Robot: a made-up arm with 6 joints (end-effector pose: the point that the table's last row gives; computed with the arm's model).
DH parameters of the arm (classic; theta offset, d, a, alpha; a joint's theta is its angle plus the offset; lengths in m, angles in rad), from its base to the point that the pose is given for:
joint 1: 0 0.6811 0.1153 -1.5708
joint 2: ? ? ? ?
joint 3: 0 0 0.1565 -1.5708
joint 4: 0 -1.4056 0 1.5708
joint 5: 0 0 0 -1.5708
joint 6: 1.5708 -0.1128 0 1.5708
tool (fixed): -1.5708 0 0 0
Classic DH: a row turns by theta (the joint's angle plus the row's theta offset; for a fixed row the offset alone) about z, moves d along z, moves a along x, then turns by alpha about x.
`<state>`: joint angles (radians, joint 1 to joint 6).
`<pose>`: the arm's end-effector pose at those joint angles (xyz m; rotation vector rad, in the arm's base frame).
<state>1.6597 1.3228 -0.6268 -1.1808 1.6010 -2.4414</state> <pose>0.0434 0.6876 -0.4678 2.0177 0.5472 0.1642</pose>
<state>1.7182 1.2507 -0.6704 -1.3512 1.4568 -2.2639</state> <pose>0.0085 0.6874 -0.4215 1.8639 0.4201 0.0384</pose>
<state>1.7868 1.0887 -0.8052 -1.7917 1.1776 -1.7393</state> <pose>-0.0301 0.6115 -0.3052 1.4133 0.1687 -0.3119</pose>
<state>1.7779 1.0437 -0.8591 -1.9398 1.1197 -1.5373</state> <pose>-0.0217 0.5636 -0.2668 1.2377 0.1000 -0.4355</pose>
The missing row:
joint 2: -1.5708 0 0.9274 3.1416
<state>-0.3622 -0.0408 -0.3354 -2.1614 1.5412 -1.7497</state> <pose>1.3255 -0.6024 1.2883 -1.3870 2.2759 0.5699</pose>
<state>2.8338 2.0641 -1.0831 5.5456 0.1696 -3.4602</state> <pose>0.5619 -0.1652 0.0799 1.0696 0.0053 -0.2381</pose>
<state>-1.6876 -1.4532 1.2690 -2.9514 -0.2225 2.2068</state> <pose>0.2685 2.2477 1.2418 -1.7685 -1.6336 0.4368</pose>
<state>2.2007 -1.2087 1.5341 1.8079 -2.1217 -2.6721</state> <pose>1.2904 -1.6116 1.3675 -2.1832 -1.0535 0.9906</pose>
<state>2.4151 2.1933 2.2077 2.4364 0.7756 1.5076</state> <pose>-1.7931 1.5250 0.2581 -0.0278 2.4562 0.7559</pose>
